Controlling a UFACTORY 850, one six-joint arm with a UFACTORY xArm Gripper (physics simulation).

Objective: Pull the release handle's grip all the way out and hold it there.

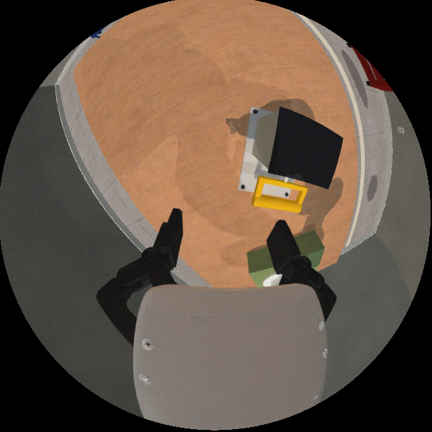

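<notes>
The release handle's yellow grip [276, 204] is a rectangular loop with a thick front bar. It stands at the lower edge of a housing with a black face [306, 150] and a grey-beige side, on a light grey base plate [246, 170] with dark bolts. A short piece of light rod shows between the loop and the housing. My gripper [229, 226] is open and empty, its two black fingers wide apart. The grip lies ahead of the right finger's tip and to the right of the gap between the fingers, apart from both.
A green block [312, 246] lies beneath and beside the right finger, which partly hides it, with a white rounded thing [272, 280] at its lower side. The wooden table top [150, 100] ends at left and right by pale floor strips. A red object [375, 75] stands far right.
</notes>
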